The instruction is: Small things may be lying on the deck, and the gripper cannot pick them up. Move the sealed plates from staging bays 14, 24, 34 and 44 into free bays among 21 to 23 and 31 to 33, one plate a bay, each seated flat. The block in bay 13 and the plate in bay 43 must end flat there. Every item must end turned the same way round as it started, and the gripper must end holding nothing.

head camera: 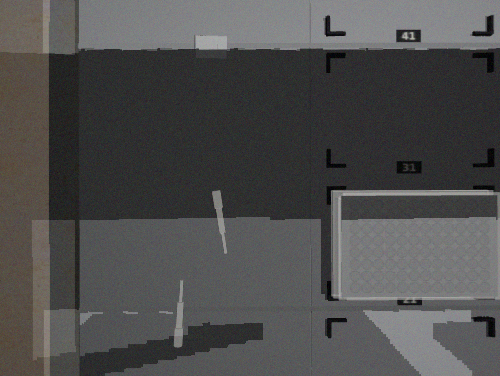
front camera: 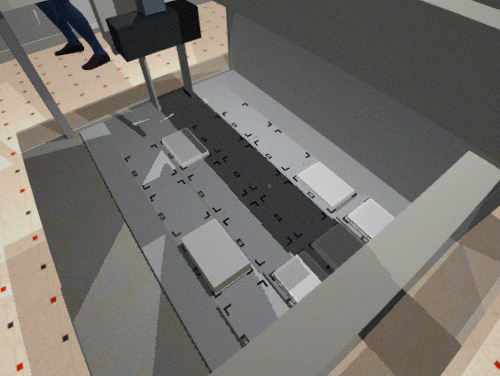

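Pixels of known places: gripper, fingertip midpoint: (front camera: 173,100); robot's base, link origin: (front camera: 126,159).
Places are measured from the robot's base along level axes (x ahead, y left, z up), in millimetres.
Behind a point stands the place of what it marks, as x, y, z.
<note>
My gripper (front camera: 173,101) @[64, 150, 160] is at the far end of the deck in the front view, jaws wide apart and empty; its jaws do not show in the head view. A sealed plate (front camera: 185,147) @[75, 147, 14] (head camera: 417,250) @[62, 147, 14] lies flat in bay 21, inside the corner marks. Sealed plates stand in bay 24 (front camera: 295,275) @[524, 140, 29], in shaded bay 34 (front camera: 337,246) @[531, 250, 29] and in bay 44 (front camera: 369,218) @[529, 358, 29], partly hidden by the front rail. No plate shows on the visible part of bay 14. The tall block (front camera: 216,252) @[399, 43, 42] looks flat in bay 13. The plate (front camera: 326,185) @[400, 360, 14] in bay 43 looks flat.
Two thin pipette tips (head camera: 220,220) @[-89, 169, 5] (head camera: 179,315) @[-122, 94, 5] lie left of the bays in the head view. A small pale square (head camera: 211,42) @[-96, 312, 1] is near the shadow edge. A small round thing (front camera: 269,186) @[312, 252, 2] lies between bays 32 and 33. The pale front rail (front camera: 400,227) @[612, 83, 400] crosses the near side.
</note>
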